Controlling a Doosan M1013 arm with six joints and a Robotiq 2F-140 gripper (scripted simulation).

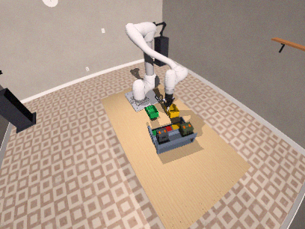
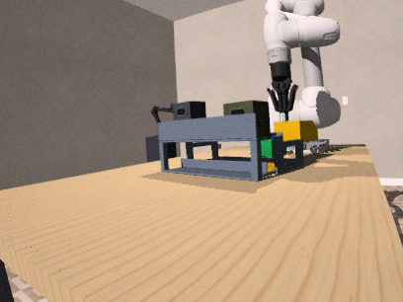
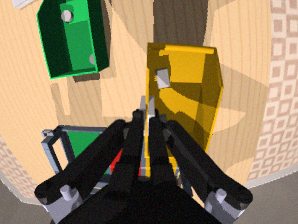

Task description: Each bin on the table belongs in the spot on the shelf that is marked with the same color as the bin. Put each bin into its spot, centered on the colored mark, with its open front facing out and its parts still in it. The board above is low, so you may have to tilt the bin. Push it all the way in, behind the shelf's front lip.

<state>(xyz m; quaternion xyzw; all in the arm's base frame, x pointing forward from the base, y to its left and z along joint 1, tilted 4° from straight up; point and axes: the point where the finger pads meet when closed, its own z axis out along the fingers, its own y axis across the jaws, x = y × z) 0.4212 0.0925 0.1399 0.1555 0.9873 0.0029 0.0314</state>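
The yellow bin lies 5 cm to the left of my hand, 4 cm below it and 1 cm ahead of it. Round my hand: dark box (27 cm to the right, 24 cm ahead, 2 cm above); green bin (16 cm behind, 11 cm below, 10 cm to the right).
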